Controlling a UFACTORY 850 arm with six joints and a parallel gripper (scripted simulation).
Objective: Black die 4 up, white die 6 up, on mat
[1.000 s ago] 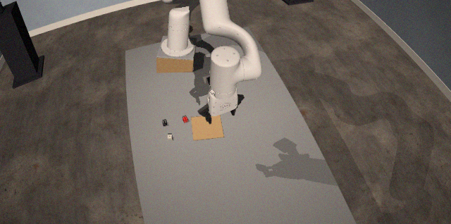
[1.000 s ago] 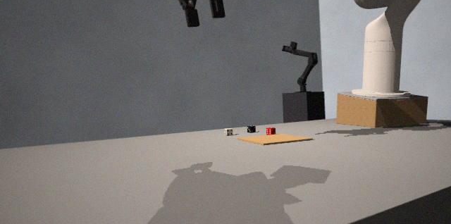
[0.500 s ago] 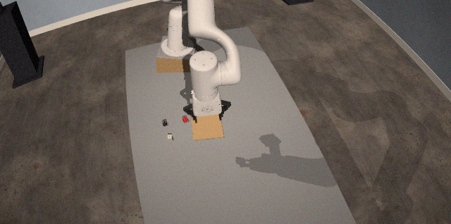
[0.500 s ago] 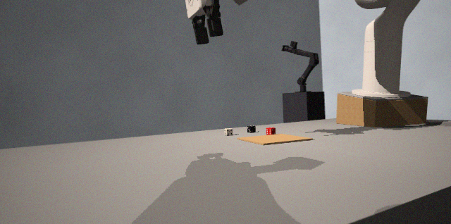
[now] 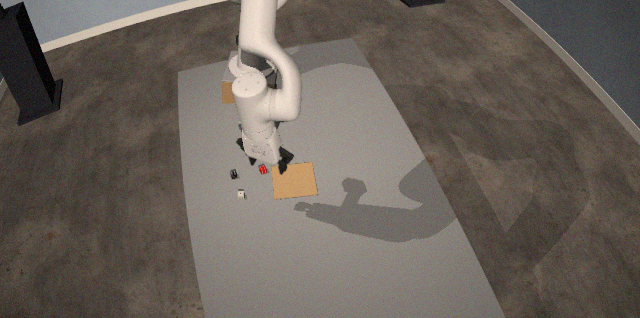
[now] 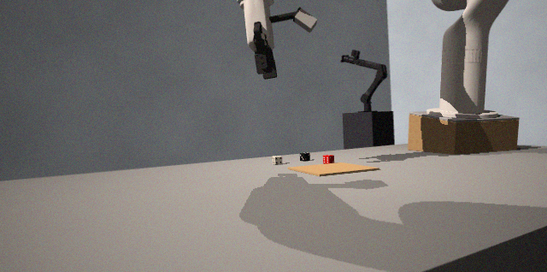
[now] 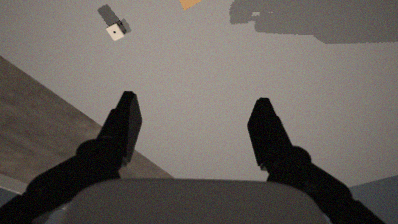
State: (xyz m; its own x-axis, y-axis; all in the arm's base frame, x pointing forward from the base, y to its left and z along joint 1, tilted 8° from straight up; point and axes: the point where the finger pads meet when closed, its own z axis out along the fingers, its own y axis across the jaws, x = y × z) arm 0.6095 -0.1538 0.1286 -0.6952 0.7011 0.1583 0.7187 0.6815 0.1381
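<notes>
Right now my hand is 18 cm past the black die, 8 cm to the left of it and 21 cm above it. Also, from my hand: tan mat (8 cm behind, 10 cm to the left, 21 cm below); red die (16 cm behind, 2 cm to the left, 21 cm below); white die (9 cm behind, 8 cm to the right, 21 cm below).
</notes>
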